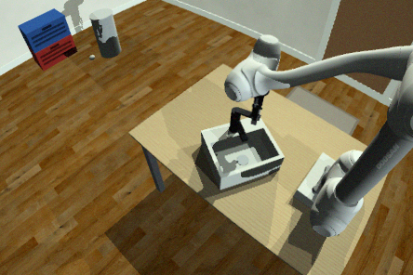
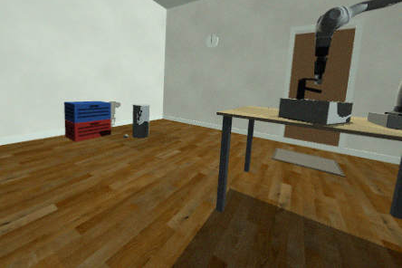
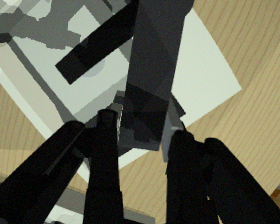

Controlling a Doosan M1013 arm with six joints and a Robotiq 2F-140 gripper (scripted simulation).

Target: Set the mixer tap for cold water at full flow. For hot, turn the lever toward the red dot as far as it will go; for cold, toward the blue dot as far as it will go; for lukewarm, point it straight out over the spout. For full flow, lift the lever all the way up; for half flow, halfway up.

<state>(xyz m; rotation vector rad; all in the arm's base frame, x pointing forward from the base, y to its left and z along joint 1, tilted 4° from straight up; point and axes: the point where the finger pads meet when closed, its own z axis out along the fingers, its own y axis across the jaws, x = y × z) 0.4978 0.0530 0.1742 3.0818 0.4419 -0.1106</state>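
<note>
Right now the lever is 40 mm ahead of my hand and 10 mm to the left of it. Round my hand: white sink basin 230 mm below, 80 mm to the left, 10 mm behind.
</note>
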